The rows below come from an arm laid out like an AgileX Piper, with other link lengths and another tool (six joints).
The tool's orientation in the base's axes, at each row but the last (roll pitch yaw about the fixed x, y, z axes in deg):
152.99, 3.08, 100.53
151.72, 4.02, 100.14
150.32, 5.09, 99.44
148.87, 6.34, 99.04
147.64, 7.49, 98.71
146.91, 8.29, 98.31
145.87, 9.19, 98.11
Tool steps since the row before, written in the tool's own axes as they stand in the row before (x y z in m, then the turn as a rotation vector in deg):
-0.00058, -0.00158, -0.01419, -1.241, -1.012, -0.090
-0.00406, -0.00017, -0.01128, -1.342, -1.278, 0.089
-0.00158, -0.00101, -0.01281, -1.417, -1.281, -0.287
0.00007, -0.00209, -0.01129, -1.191, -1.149, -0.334
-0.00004, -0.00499, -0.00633, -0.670, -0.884, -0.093
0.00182, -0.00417, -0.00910, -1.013, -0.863, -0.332
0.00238, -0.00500, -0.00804, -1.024, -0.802, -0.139
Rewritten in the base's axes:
-0.00773, -0.00137, 0.01194, -0.696, -1.411, -0.312
-0.00482, -0.00427, 0.01011, -0.822, -1.556, -0.588
-0.00702, -0.00181, 0.01073, -1.001, -1.632, -0.258
-0.00769, -0.00019, 0.00852, -0.951, -1.384, -0.175
-0.00756, -0.00085, 0.00266, -0.679, -0.828, -0.304
-0.00874, 0.00132, 0.00503, -0.746, -1.150, -0.045
-0.00898, 0.00171, 0.00342, -0.584, -1.158, -0.167

